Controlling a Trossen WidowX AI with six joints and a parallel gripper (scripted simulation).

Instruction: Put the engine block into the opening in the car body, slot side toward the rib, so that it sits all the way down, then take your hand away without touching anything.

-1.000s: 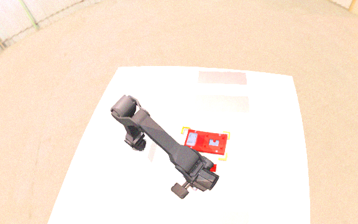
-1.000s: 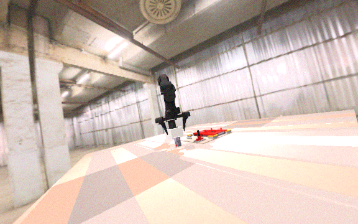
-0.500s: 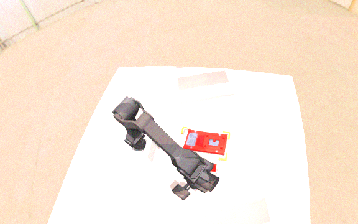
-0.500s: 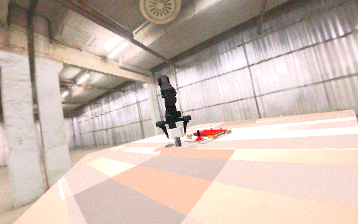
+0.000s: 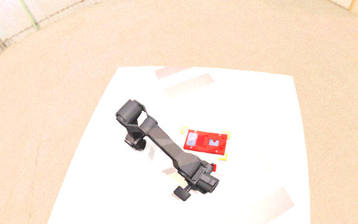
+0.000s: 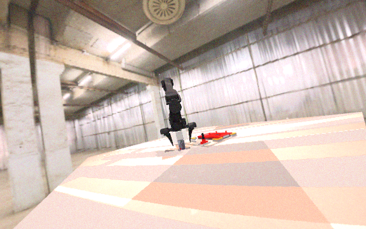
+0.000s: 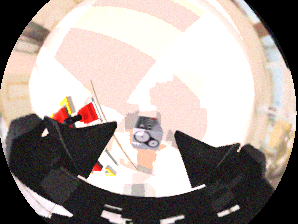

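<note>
My gripper tip is now 10 mm to the right of the grey engine block.
</note>
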